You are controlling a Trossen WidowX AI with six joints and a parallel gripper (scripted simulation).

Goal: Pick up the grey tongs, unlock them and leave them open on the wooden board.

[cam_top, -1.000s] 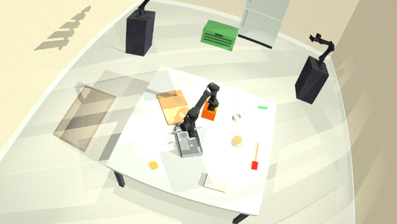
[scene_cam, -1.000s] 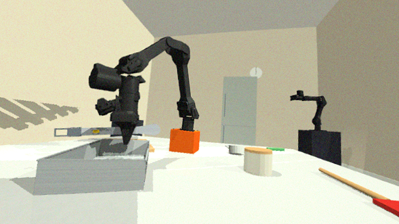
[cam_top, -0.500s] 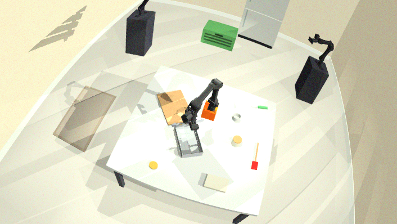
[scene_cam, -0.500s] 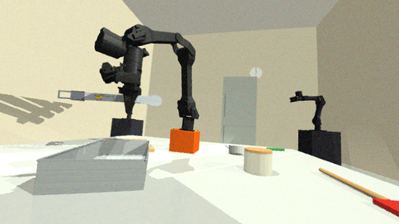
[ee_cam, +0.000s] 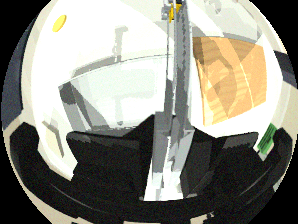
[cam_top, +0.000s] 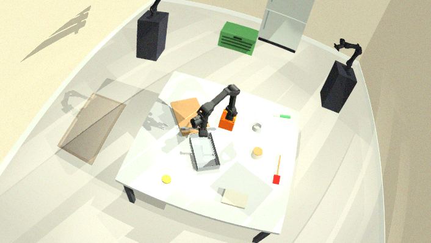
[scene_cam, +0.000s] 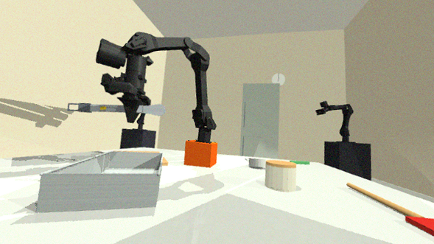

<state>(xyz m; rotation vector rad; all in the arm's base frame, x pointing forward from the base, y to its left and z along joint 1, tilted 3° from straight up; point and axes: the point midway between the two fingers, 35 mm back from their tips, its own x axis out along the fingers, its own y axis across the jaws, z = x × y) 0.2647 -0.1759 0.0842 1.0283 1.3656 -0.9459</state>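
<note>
My gripper tip is 25 cm past the wooden board, 15 cm above it and 14 cm to the left of it. The rest, counted from my gripper tip: yellow disc (39 cm ahead, 15 cm to the right, 14 cm below); lidded jar (45 cm to the left, 12 cm below, 4 cm behind); grey roasting tin (12 cm below, 7 cm ahead, 6 cm to the left).
</note>
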